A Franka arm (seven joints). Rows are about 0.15 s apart.
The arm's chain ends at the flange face. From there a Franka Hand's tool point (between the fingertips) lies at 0.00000 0.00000 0.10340 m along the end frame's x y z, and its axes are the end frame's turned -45 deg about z.
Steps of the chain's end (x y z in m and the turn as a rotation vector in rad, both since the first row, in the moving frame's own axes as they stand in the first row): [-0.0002, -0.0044, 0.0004, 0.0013, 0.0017, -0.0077]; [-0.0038, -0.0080, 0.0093, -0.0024, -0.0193, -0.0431]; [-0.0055, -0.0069, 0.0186, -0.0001, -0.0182, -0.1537]
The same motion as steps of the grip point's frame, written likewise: [0.0032, -0.0032, 0.0004, -0.0003, 0.0021, -0.0077]; [0.0014, -0.0095, 0.0093, 0.0120, -0.0153, -0.0431]; [-0.0004, -0.0100, 0.0186, 0.0128, -0.0129, -0.1537]
